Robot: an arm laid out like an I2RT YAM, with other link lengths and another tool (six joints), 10 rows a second.
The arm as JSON. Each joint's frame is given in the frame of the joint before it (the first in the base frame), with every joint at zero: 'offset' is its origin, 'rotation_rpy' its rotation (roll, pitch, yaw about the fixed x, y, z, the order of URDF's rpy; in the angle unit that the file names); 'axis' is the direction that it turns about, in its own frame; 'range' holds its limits. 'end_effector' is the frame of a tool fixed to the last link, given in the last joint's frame.
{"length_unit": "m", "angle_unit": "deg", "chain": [
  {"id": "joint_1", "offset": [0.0, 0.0, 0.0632], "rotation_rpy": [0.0, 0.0, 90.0], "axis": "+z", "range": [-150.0, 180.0]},
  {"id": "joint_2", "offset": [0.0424, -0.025, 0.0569], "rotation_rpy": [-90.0, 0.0, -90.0], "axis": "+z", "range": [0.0, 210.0]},
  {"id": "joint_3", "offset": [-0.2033, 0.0, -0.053], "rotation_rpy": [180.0, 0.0, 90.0], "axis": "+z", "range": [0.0, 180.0]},
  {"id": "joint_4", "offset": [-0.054, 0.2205, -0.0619], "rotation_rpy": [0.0, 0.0, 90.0], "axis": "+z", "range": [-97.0, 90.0]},
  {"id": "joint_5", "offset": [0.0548, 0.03, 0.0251], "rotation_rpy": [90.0, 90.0, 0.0], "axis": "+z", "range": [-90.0, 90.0]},
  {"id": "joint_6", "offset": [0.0, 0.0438, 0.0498], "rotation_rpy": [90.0, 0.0, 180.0], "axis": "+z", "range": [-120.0, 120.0]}
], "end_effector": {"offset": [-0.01, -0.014, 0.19], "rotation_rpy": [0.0, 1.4, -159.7]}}
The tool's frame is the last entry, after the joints.
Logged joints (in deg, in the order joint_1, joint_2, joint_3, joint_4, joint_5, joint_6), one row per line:
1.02, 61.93, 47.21, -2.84, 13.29, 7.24
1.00, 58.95, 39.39, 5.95, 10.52, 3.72
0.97, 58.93, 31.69, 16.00, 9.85, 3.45
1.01, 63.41, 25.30, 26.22, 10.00, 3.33
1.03, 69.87, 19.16, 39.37, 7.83, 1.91
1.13, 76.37, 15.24, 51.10, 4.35, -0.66
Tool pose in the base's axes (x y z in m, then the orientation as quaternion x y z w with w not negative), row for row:
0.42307, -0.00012, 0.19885, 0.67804, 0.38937, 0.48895, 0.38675
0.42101, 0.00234, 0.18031, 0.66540, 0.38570, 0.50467, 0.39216
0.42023, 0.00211, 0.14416, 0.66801, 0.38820, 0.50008, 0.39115
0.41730, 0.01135, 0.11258, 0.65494, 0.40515, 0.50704, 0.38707
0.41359, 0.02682, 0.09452, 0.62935, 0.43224, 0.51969, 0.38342
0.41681, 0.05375, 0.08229, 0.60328, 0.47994, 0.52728, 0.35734
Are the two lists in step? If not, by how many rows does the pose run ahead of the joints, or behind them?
The pose runs 1 row ahead of the joints: the pose in row i belongs to the joints in row i + 1.
